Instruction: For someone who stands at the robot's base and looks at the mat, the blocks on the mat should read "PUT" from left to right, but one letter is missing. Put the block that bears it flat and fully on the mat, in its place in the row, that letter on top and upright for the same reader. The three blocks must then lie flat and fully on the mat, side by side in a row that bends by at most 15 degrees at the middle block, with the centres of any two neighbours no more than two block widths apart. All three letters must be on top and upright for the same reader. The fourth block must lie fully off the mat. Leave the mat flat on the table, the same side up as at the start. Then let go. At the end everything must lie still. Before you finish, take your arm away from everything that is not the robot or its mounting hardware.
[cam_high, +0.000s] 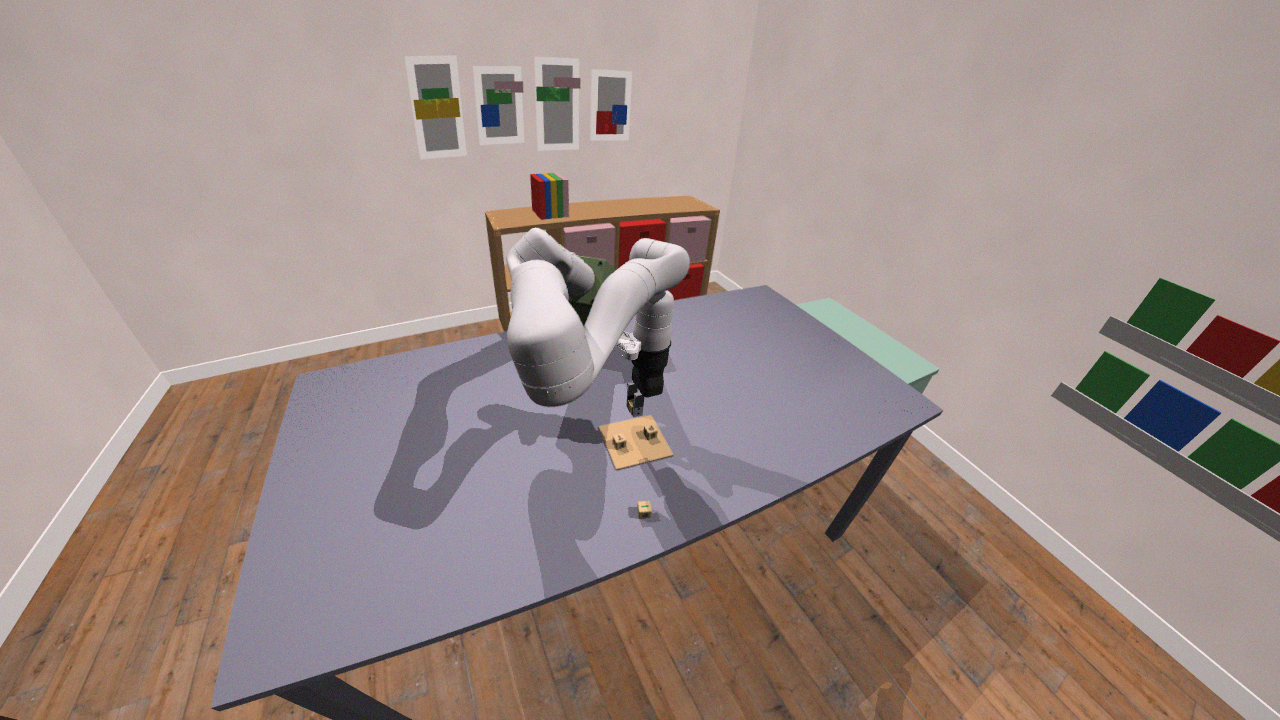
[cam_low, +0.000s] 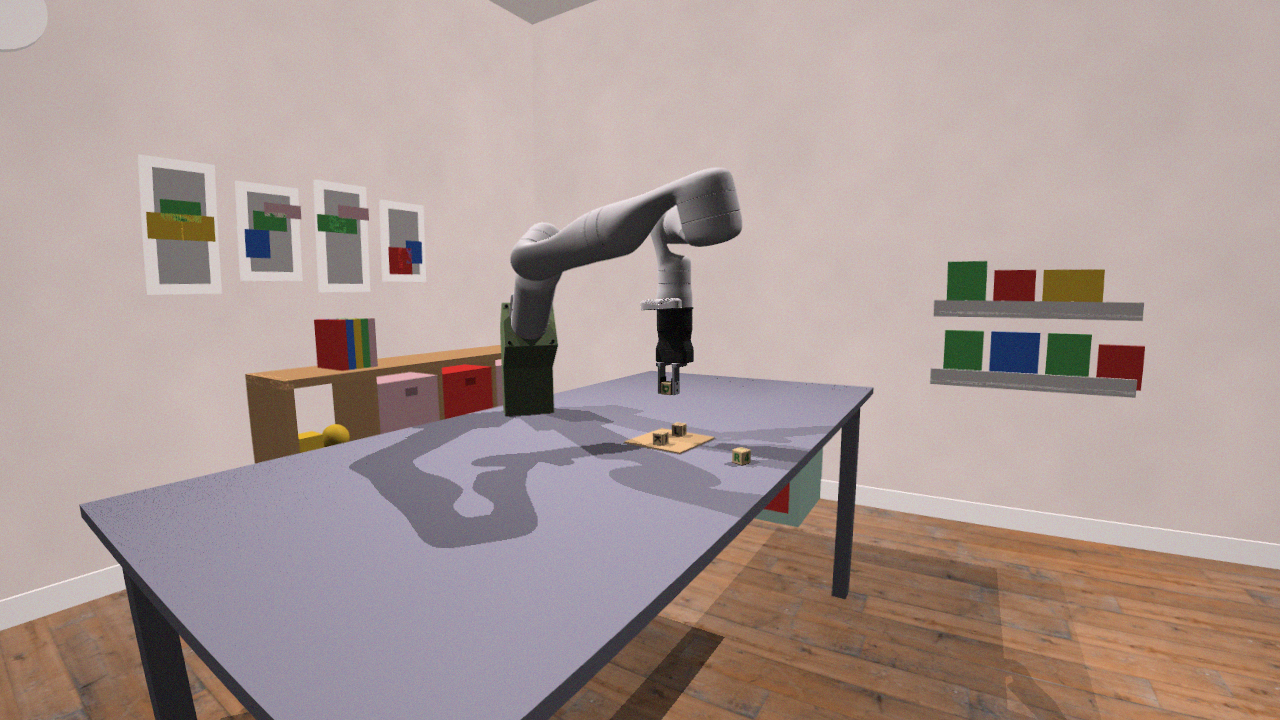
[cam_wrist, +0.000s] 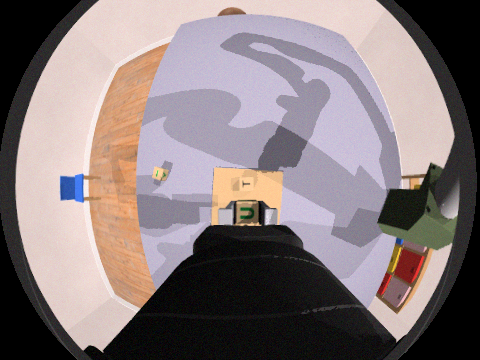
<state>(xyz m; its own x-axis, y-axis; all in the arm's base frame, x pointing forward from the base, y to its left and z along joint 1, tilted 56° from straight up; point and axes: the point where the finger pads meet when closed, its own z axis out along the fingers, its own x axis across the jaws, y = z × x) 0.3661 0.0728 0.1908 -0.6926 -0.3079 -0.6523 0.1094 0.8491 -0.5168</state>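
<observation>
Right now my hand is 12 cm above the tan mat and 1 cm to the right of it. Also, from my hand: T block: 11 cm below, 3 cm to the right.
</observation>
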